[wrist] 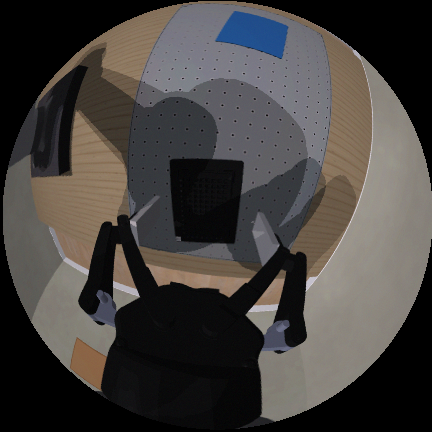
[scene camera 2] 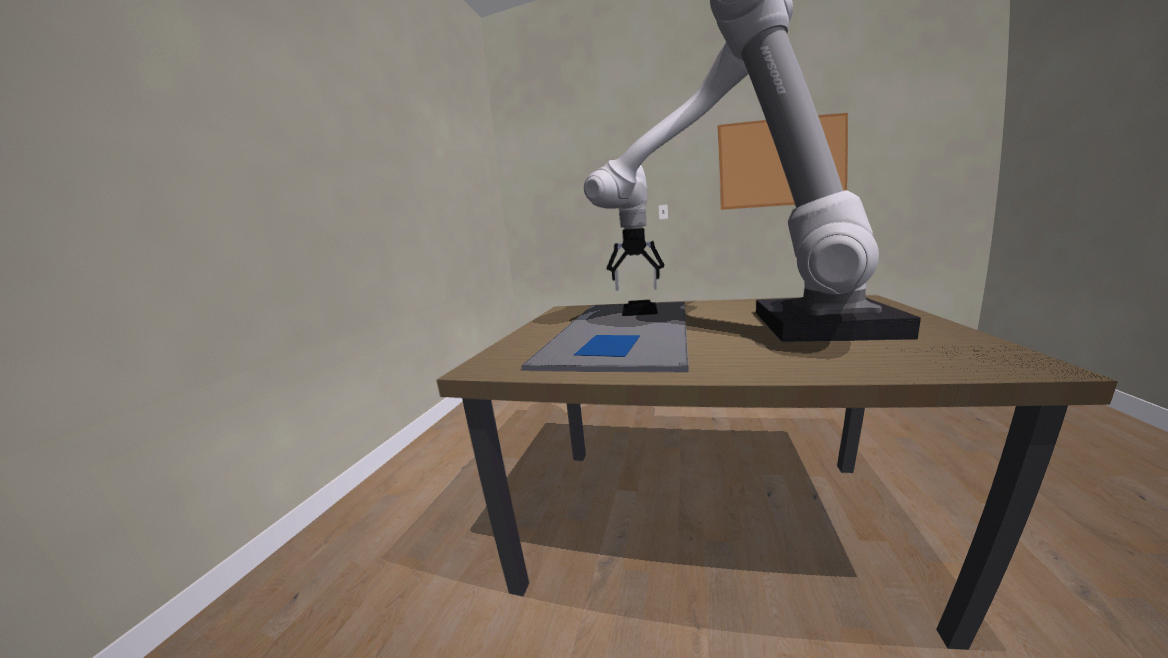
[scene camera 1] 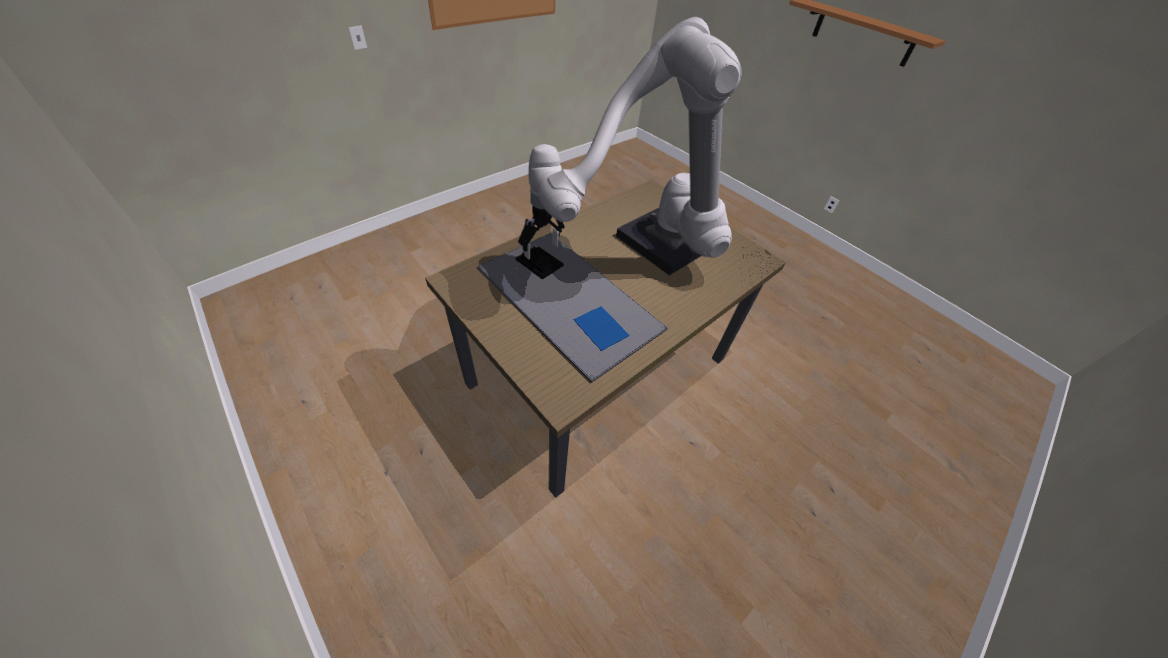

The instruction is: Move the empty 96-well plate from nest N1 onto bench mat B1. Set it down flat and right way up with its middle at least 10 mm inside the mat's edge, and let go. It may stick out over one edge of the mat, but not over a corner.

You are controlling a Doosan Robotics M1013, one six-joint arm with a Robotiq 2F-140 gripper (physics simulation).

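Places are measured from the arm's base along level axes (x ahead, y left, z up), in centimetres.
Pixels of known places: gripper, fingertip midpoint: (wrist: 207, 213) (scene camera 2: 636, 289) (scene camera 1: 541, 250); arm's base, link origin: (wrist: 40, 127) (scene camera 2: 833, 307) (scene camera 1: 672, 232).
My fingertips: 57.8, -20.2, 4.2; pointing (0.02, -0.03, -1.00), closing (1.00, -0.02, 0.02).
Note:
Ahead of a thing's pixels: the offset from my fingertips to its top centre, as dx, dy, dz. Level surfaces: height alone.
The black 96-well plate @(-0.6, -2.0, -5.4) (scene camera 1: 539, 262) (scene camera 2: 639, 304) (wrist: 205, 194) sits flat in the black nest N1 @(-0.6, -2.0, -6.5) (scene camera 2: 639, 311) (wrist: 239, 172) at the far end of the grey board. Plate and nest are both dark, and their border is hard to tell. My gripper (scene camera 1: 542, 246) (scene camera 2: 635, 286) (wrist: 207, 213) is open and empty. It points down and hangs a little above the plate, its fingertips apart on either side of the plate in the wrist view. The blue bench mat B1 @(dz -7.8) (scene camera 1: 601, 327) (scene camera 2: 607, 345) (wrist: 254, 34) lies flat near the board's other end, with its surface uncovered.
The grey perforated board @(dz -8.0) (scene camera 1: 555, 306) (scene camera 2: 666, 347) (wrist: 275, 90) lies on the wooden table (scene camera 1: 694, 298) (scene camera 2: 776, 393) (wrist: 102, 150) and carries nest and mat. The arm's black base plate (scene camera 1: 670, 263) (scene camera 2: 850, 330) (wrist: 66, 125) stands to one side of the board. Arm shadows fall across the nest.

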